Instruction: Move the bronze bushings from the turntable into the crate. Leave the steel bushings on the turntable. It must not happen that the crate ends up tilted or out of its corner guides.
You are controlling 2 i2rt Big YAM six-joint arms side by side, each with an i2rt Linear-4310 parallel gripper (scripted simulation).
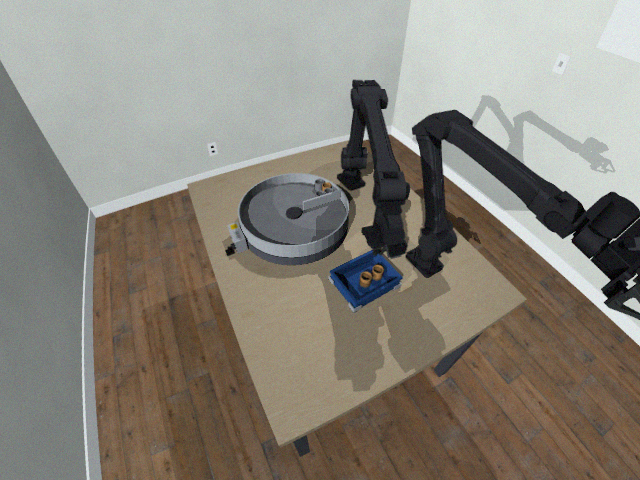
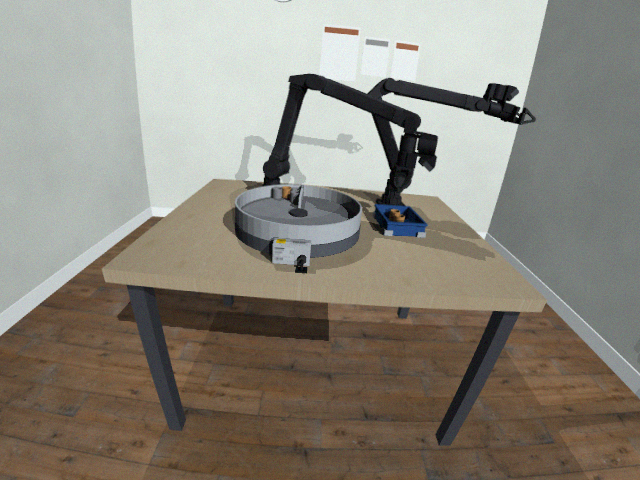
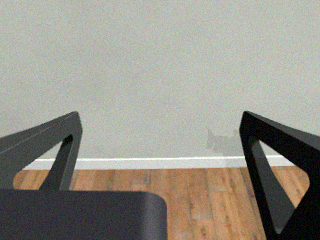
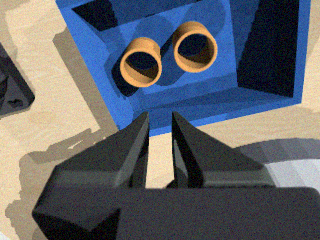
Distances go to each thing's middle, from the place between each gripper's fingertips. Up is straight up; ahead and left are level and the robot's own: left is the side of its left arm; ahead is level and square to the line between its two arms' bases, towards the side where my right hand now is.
Labels:
Right now the blue crate (image 1: 347,275) is 30 mm ahead of my right hand, 10 mm to the left of it and 110 mm below it.
Right now my left hand is 560 mm to the left of the blue crate, 430 mm above it and 250 mm short of it.

